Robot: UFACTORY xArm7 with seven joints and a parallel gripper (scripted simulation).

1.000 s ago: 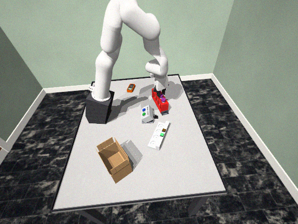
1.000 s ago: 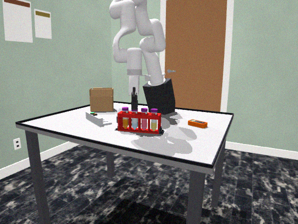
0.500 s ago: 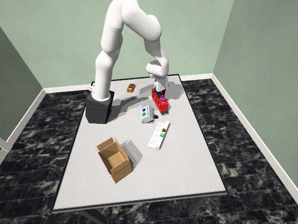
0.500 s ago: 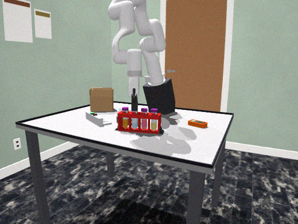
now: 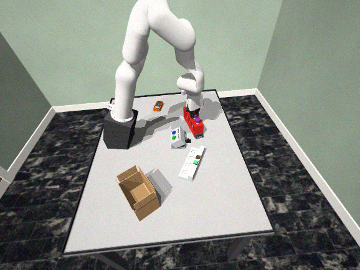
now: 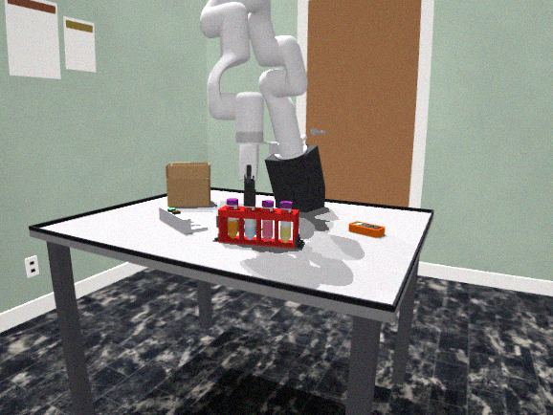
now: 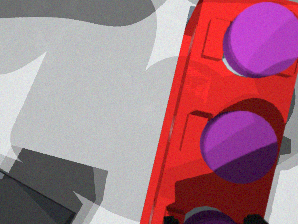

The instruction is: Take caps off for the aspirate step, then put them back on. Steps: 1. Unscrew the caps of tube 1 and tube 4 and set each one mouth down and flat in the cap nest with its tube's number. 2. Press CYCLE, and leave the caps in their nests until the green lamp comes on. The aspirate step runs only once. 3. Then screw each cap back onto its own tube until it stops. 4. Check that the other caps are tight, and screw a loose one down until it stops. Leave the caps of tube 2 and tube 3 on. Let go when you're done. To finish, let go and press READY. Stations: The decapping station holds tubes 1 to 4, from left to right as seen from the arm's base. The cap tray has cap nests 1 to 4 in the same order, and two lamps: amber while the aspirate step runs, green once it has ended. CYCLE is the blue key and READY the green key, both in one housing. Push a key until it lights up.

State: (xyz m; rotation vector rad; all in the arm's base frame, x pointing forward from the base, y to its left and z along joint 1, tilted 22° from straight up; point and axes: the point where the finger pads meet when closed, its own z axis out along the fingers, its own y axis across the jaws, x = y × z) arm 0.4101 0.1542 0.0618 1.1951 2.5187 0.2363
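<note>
My gripper is now 11 cm past the green key, 16 cm to the left of it and 6 cm above it. Round my hand: blue key: 12 cm behind, 12 cm to the right, 6 cm below; then grey key housing: 10 cm behind, 14 cm to the right, 8 cm below; then orange device: 30 cm behind, 22 cm to the left, 12 cm below.
</note>
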